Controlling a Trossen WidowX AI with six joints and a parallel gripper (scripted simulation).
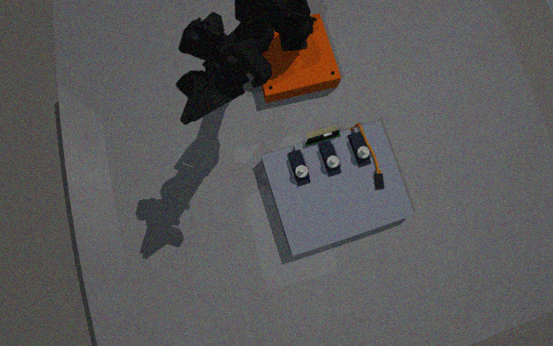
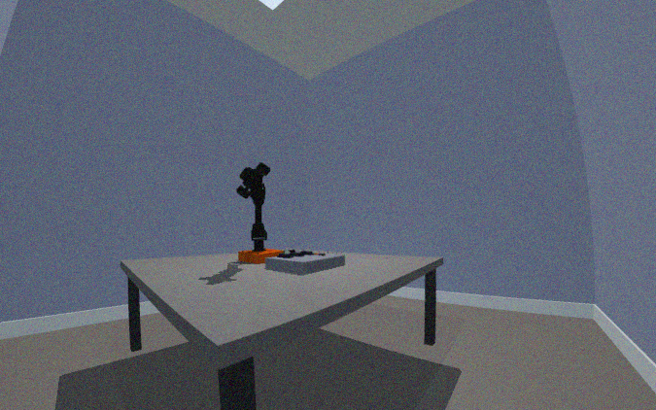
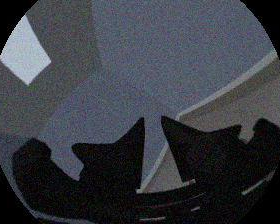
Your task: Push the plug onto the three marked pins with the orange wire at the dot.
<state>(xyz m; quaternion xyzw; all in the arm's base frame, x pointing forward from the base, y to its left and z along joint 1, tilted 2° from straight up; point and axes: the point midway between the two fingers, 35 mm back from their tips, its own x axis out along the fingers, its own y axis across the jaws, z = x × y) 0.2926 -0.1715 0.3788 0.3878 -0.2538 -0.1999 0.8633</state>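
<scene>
My gripper tip is 60 mm past the pin row, 240 mm to the right of it and 370 mm above it. From my gripper tip the other things lie so: grey printed holder: 100 mm ahead, 270 mm to the left, 410 mm below.
</scene>
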